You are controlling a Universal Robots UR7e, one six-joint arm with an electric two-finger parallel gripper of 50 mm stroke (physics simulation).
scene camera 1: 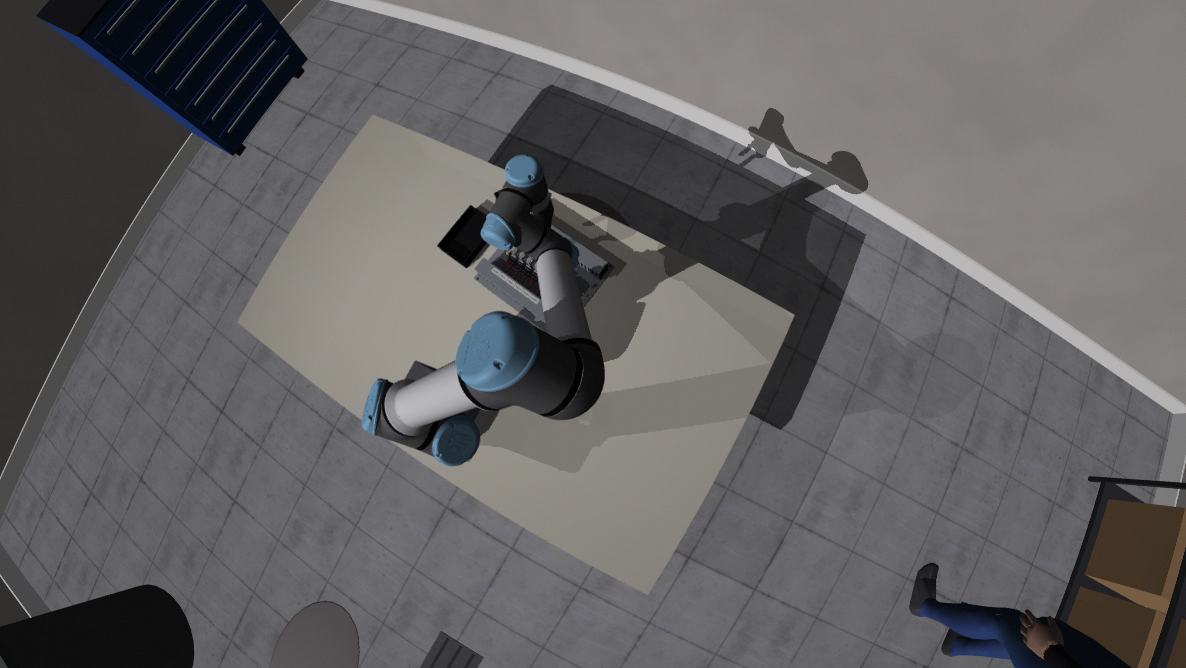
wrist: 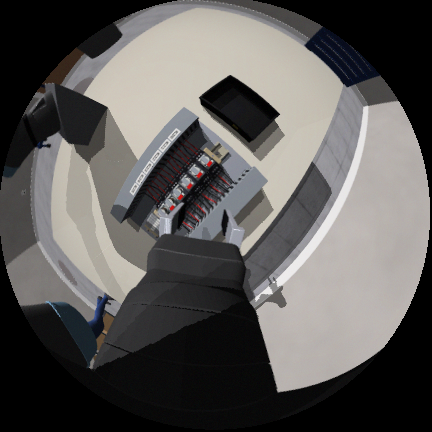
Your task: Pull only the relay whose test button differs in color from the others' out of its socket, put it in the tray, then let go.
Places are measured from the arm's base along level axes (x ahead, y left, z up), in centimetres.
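Pixels of known places: gripper, fingertip midpoint: (wrist: pixel 203 213).
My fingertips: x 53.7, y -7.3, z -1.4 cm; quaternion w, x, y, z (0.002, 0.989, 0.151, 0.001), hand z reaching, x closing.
Note:
Behind a point stands the place of what it marks.
In the wrist view, a row of clear relays (wrist: pixel 186 181) {z -9.7, x 48.8, y -5.5 cm} sits in black sockets on the grey wired panel (wrist: pixel 187 119) {z -10.2, x 43.0, y 5.8 cm} (scene camera 1: pixel 506 290) {z -10.1, x 38.0, y -3.4 cm}. Red test buttons show on several relays. The relay at the lower-left end, by the terminal blocks, is largely hidden behind a finger, and its button colour cannot be read. The black tray (wrist: pixel 237 107) {z -16.1, x 50.0, y 16.7 cm} (scene camera 1: pixel 461 238) {z -16.1, x 49.4, y 19.2 cm} stands beside the panel's other end and looks empty. My gripper (wrist: pixel 203 213) {z -1.3, x 53.7, y -7.3 cm} is open with nothing between its fingers. It hangs above the panel, beside the lower-left end of the relay row. The arm hides it in the scene view.
Grey slotted wire ducts run along both sides of the relay row, with red and black wires between. The panel and tray stand on the beige table (scene camera 1: pixel 331 248) {z -16.4, x 31.6, y 63.5 cm}. A blue drawer cabinet (scene camera 1: pixel 199 74) (wrist: pixel 342 57), a shelf rack and a person's legs (scene camera 1: pixel 966 614) are beyond the table.

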